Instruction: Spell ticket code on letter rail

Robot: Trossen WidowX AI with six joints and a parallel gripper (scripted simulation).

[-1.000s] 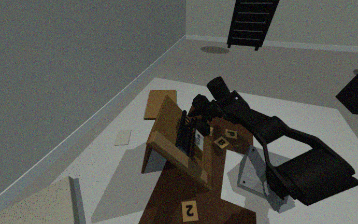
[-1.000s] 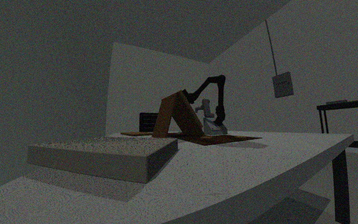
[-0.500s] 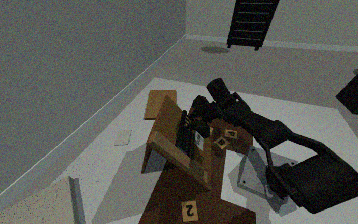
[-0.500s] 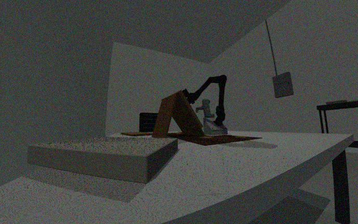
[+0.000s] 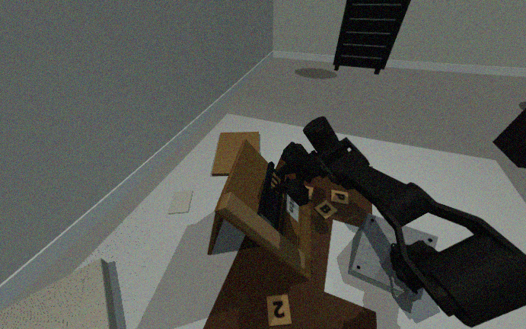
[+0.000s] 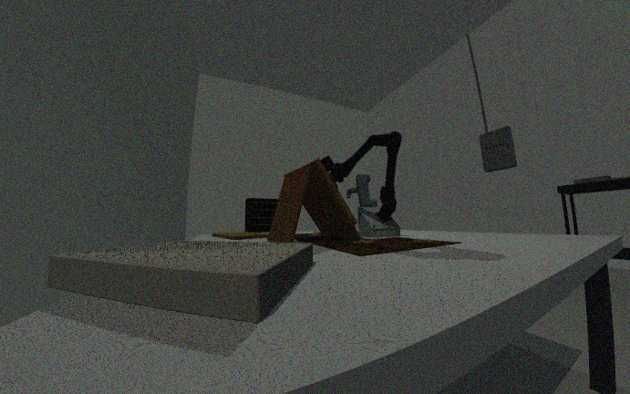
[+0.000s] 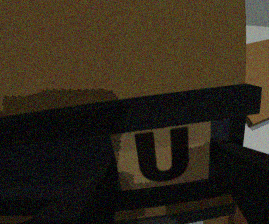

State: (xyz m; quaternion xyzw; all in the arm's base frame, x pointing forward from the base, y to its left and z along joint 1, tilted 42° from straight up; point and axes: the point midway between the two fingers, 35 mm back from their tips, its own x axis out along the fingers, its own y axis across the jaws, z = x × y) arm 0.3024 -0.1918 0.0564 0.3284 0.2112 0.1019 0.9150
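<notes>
Right now my gripper tip is 6 cm past the white ticket, 1 cm to the right of it and 8 cm above it. From my gripper tip the other things lie so: brown mat: 15 cm behind, 8 cm to the left, 18 cm below; flat tan panel: 22 cm ahead, 31 cm to the right, 17 cm below.
</notes>
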